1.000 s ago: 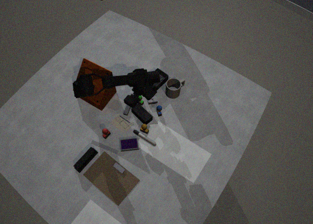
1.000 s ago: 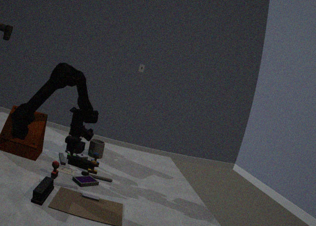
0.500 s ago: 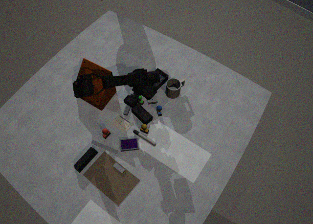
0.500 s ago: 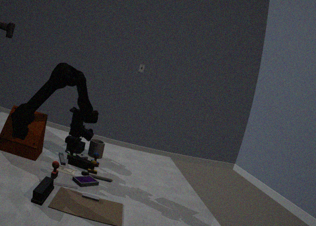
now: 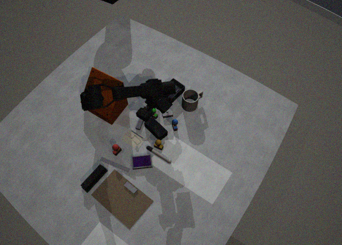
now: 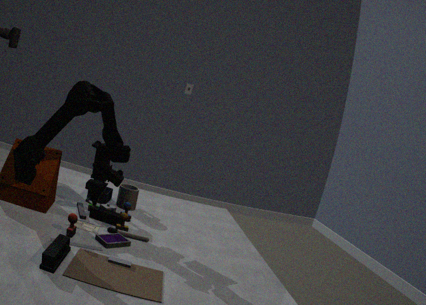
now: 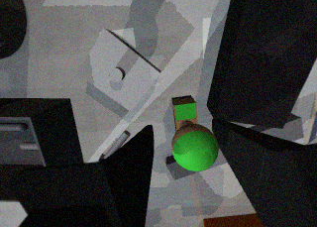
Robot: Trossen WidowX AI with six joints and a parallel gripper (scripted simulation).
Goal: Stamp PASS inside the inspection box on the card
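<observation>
Right now my gripper tip is 10 mm above the green-knobbed stamp. Round my gripper tip: black block (60 mm to the right, 50 mm ahead, 10 mm below); then grey plate (50 mm ahead, 40 mm to the left, 10 mm below); then grey bar (50 mm to the right, 40 mm behind, 20 mm below).
</observation>
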